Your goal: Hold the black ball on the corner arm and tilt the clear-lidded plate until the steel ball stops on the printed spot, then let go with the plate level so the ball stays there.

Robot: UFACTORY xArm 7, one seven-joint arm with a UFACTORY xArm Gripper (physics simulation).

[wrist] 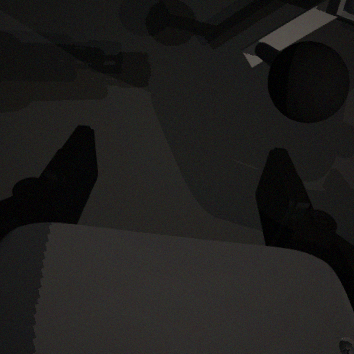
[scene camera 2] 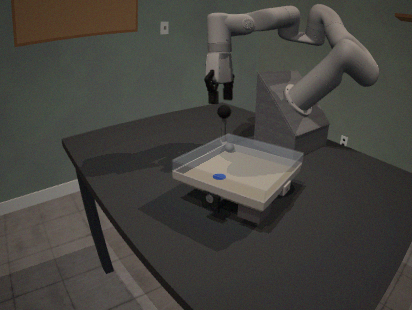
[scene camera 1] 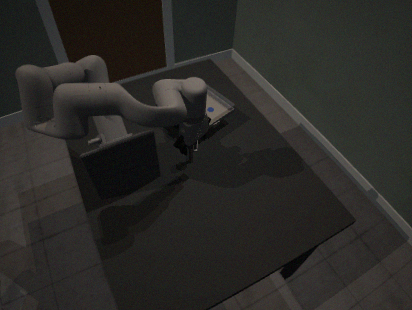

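Observation:
The black ball (scene camera 2: 224, 111) (wrist: 308, 82) stands on a thin upright arm at the plate's far corner; my gripper's wrist part hides it in scene camera 1. The clear-lidded plate (scene camera 2: 225, 194) has a pale floor. The steel ball (scene camera 2: 229, 147) lies inside, in the corner nearest the black ball. The printed blue spot (scene camera 2: 219, 177) (scene camera 1: 210, 109) is towards the opposite side, apart from the steel ball. My gripper (scene camera 2: 220, 100) (wrist: 179, 160) is open and empty, pointing down, its tips a little above the black ball in scene camera 2. In the wrist view the ball is beyond the right finger, not between the fingers.
The plate stands on a support with a grey block (scene camera 2: 250, 212) and a round knob (scene camera 2: 209, 198) below it. The robot's wedge-shaped base (scene camera 1: 122, 167) (scene camera 2: 275, 110) is on the dark table (scene camera 1: 225, 220) (scene camera 2: 310, 250) beside the plate. Arm shadows fall across the table.

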